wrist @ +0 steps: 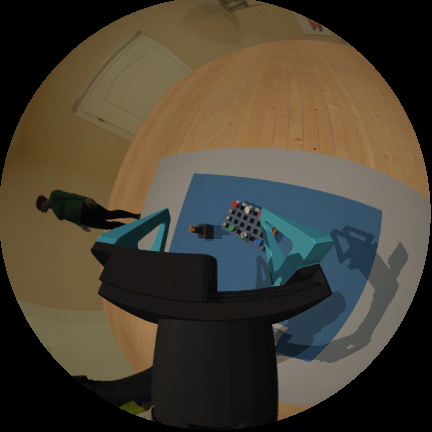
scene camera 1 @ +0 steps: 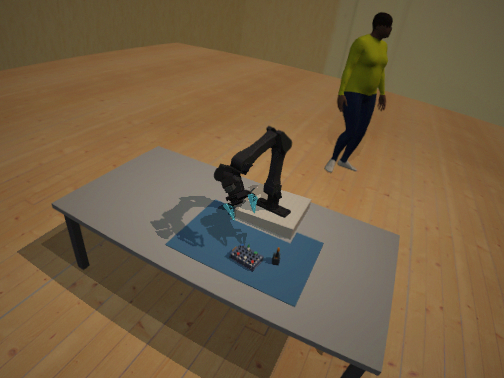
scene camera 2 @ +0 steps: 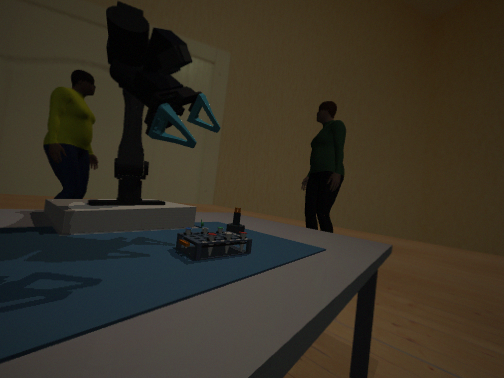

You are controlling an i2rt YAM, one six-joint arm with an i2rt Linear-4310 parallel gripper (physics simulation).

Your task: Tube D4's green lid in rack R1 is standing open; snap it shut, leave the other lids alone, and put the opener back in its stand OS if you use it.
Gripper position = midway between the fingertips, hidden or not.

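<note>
I see that my gripper [scene camera 2: 208, 137] is open and that it holds nothing. In the wrist view, too, I see my gripper [wrist: 214, 212].
</note>
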